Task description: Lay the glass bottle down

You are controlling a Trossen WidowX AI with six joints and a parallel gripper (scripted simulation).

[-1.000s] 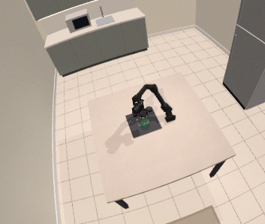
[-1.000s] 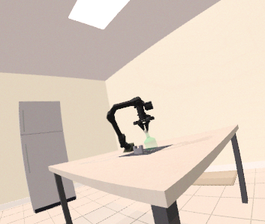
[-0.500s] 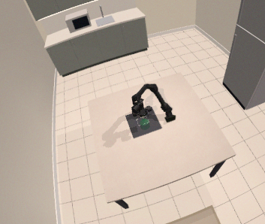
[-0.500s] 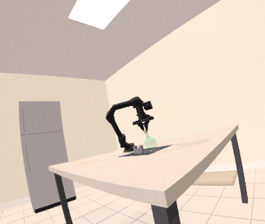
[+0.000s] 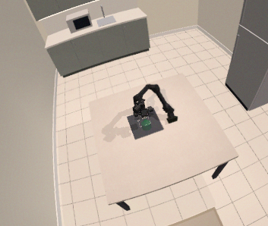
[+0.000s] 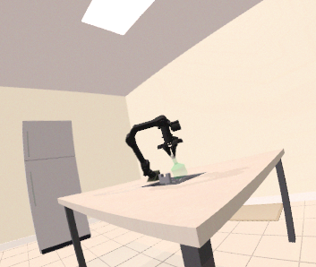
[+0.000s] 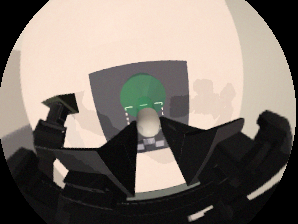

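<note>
Right now the dark grey mat is 15 cm below my gripper tip and 4 cm to the right of it. From my gripper tip the other things lie so: green glass bottle 5 cm below, 1 cm to the left.
</note>
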